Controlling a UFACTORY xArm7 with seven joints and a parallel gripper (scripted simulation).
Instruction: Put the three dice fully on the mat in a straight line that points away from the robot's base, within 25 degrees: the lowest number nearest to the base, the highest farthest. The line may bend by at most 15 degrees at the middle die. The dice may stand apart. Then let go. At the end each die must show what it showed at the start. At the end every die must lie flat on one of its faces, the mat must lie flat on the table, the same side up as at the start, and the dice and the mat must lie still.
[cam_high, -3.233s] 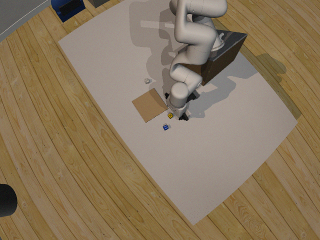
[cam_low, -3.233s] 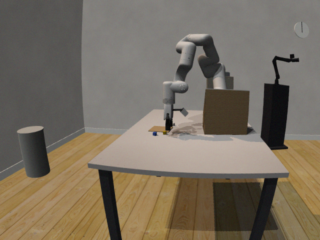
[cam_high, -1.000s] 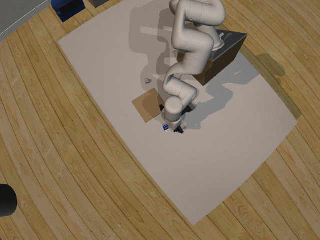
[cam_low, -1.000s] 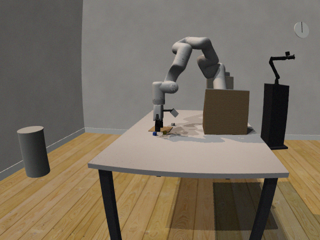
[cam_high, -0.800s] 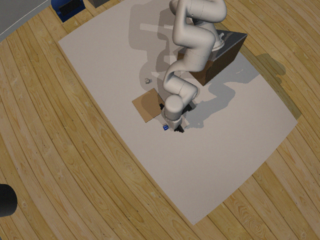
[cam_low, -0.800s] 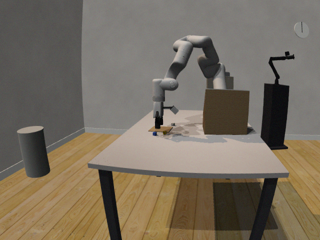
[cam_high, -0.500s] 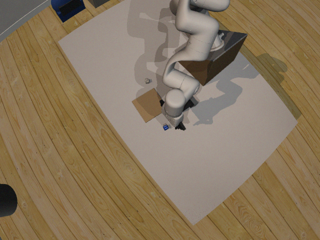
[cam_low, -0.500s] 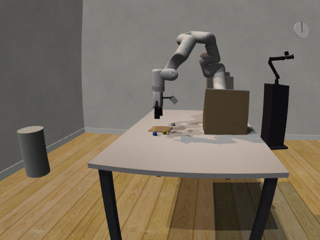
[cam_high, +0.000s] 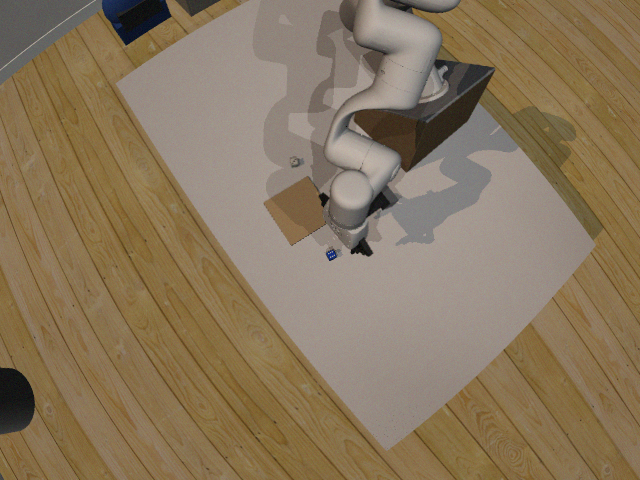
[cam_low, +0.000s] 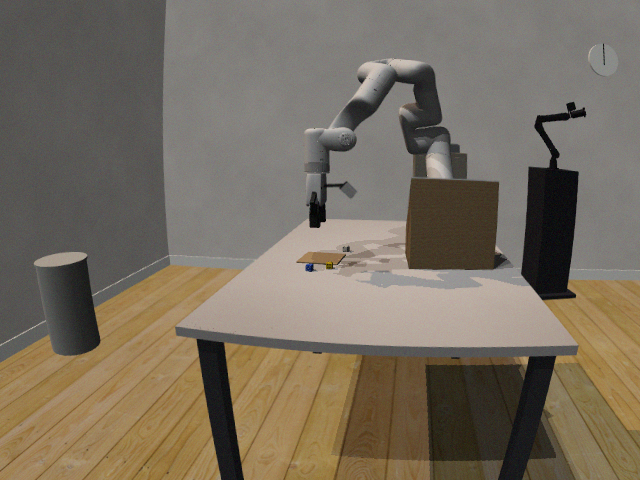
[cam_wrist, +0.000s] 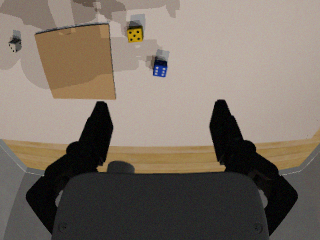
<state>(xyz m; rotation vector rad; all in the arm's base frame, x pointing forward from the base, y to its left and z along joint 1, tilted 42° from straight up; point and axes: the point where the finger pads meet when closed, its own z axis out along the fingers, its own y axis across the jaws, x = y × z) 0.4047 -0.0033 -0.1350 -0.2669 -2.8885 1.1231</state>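
Now: the white die 26 cm to the right of my hand, 15 cm below it and 9 cm behind it. The rest, counted from my hand: yellow die: 15 cm below, 3 cm to the right, 3 cm behind; then blue die: 15 cm below, 3 cm ahead, 1 cm to the right; then brown mat: 16 cm below, 15 cm to the right, 1 cm behind.
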